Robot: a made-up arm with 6 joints.
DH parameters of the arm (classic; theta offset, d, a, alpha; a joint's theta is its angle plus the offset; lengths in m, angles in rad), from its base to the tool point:
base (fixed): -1.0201 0 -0.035 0
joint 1: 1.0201 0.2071 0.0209 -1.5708
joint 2: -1.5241 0 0.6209 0
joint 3: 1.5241 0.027 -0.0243 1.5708
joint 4: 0 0.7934 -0.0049 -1.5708
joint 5: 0 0.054 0.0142 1.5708
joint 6: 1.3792 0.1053 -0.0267 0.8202
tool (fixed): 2.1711 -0.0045 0 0
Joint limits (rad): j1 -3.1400..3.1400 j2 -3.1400..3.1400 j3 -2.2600..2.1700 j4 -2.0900..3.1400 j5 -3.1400..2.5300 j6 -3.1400..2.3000
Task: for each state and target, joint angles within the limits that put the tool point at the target. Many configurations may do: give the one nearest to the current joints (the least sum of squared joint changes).
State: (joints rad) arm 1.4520 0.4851 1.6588 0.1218 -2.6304 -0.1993
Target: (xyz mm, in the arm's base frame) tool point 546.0 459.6 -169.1
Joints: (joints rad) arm 0.5855 0.9882 2.0560 0.1880 -2.6323 -0.1829
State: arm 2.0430 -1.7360 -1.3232 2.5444 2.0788 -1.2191
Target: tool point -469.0 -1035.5 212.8
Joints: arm 1.2076 -0.9907 -0.9019 2.4608 2.0995 -1.1936
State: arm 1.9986 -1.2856 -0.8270 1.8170 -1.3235 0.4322
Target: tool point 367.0 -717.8 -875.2
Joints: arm 1.9690 -2.0907 -0.6511 1.8282 -1.1120 0.4925
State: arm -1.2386 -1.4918 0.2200 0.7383 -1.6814 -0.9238
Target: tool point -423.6 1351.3 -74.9
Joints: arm -1.2803 -1.7725 0.1372 0.7161 -1.3985 -0.9091
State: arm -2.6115 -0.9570 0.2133 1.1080 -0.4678 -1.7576
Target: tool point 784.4 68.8 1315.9
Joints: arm -3.0954 -1.1737 0.9997 1.0904 -0.5552 -1.7303
